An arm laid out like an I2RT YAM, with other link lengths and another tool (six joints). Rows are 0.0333 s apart.
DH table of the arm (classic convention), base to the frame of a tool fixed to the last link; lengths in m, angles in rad. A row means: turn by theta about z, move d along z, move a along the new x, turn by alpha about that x. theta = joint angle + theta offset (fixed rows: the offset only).
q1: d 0.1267, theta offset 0, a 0.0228, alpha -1.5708
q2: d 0, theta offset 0, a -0.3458, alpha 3.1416
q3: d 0, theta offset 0.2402, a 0.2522, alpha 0
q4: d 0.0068, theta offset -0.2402, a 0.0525, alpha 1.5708
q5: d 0.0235, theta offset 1.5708, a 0, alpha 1.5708
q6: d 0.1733, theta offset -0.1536, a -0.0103, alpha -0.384
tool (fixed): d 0.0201, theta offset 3.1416, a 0, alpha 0
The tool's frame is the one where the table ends.
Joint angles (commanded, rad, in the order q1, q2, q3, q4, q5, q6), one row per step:
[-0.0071, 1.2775, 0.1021, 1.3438, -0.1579, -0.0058]
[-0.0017, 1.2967, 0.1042, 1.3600, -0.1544, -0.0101]
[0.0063, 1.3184, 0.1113, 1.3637, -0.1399, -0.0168]
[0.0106, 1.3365, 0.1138, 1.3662, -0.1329, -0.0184]
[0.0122, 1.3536, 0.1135, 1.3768, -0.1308, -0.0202]
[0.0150, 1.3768, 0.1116, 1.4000, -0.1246, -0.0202]
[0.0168, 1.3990, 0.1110, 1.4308, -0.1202, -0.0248]
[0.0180, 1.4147, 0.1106, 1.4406, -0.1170, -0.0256]
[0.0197, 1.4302, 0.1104, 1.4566, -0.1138, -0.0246]
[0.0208, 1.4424, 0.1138, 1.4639, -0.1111, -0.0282]
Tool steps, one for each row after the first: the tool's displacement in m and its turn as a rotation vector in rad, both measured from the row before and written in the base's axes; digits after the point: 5 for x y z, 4 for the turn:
[0.00287, 0.00100, -0.00090, -0.0036, 0.0002, 0.0012]
[0.00461, -0.00022, -0.00278, -0.0042, 0.0099, -0.0074]
[0.00299, 0.00008, -0.00387, -0.0006, 0.0129, -0.0029]
[0.00213, 0.00013, -0.00274, -0.0015, 0.0065, -0.0007]
[0.00262, -0.00021, -0.00215, 0.0008, 0.0019, -0.0033]
[0.00270, -0.00023, 0.00040, -0.0038, -0.0086, -0.0032]
[0.00191, -0.00018, -0.00265, -0.0004, 0.0062, -0.0021]
[0.00188, 0.00001, -0.00101, 0.0014, -0.0002, -0.0013]
[0.00229, -0.00013, -0.00086, -0.0032, 0.0010, -0.0021]

